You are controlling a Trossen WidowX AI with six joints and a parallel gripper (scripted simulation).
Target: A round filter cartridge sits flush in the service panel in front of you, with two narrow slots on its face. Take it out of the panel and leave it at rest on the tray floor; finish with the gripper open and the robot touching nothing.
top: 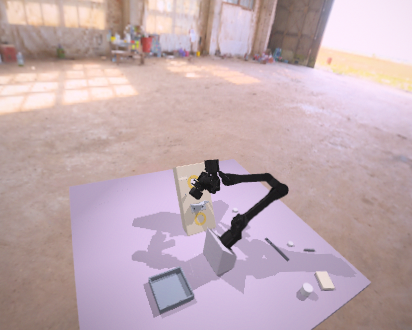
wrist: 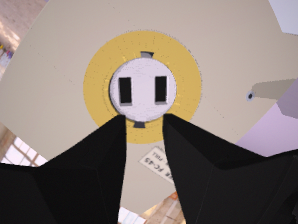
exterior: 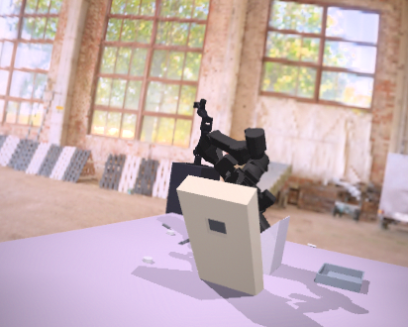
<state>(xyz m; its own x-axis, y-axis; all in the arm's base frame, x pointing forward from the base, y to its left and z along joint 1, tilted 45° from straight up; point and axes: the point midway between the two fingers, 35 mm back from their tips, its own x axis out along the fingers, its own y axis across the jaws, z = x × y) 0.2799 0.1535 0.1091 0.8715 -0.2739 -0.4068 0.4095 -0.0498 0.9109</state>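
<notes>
Right now my gripper tip is 40 mm short of the round filter cartridge and 30 mm above it. Round my gripper tip: tan block 610 mm behind, 480 mm to the right, 250 mm below; beige service panel 110 mm below; tray 410 mm behind, 240 mm to the left, 250 mm below.
</notes>
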